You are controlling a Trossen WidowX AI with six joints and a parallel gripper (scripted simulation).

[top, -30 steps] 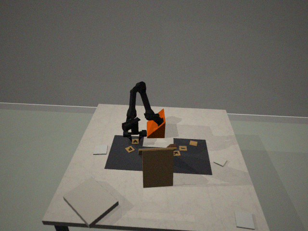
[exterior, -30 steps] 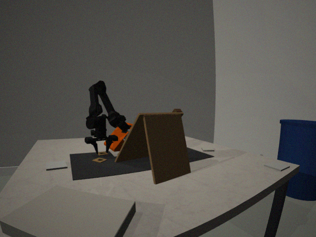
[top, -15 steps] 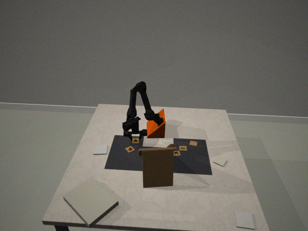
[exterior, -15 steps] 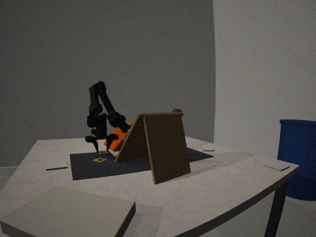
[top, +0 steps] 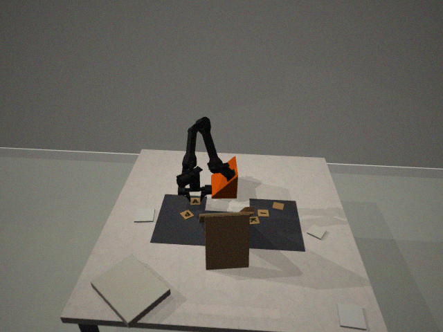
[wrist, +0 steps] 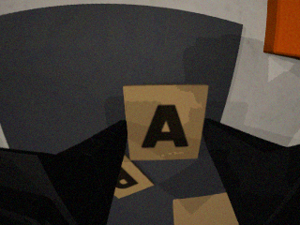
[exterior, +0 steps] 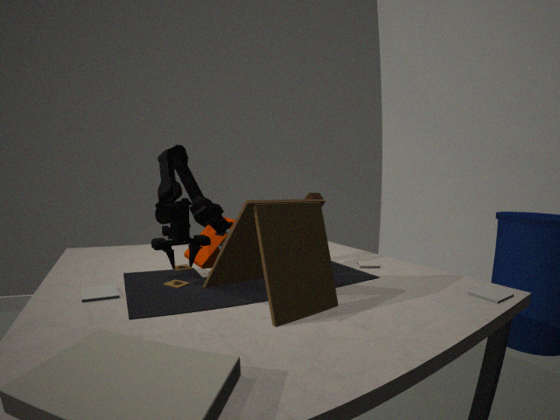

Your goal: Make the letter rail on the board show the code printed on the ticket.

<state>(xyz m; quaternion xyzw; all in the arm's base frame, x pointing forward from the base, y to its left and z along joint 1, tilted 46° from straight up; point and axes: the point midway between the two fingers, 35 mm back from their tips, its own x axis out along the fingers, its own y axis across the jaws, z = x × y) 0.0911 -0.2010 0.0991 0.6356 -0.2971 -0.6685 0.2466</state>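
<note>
The tile marked p is 8 cm ahead of my gripper tip, 5 cm to the right of it and 2 cm below it. The rest, counted from my gripper tip: white ticket: 21 cm ahead, 14 cm to the left, 6 cm above; dark mat: 10 cm ahead, 17 cm to the left, 3 cm below; tan tile marked 3: 27 cm ahead, 17 cm to the left, 13 cm above.
</note>
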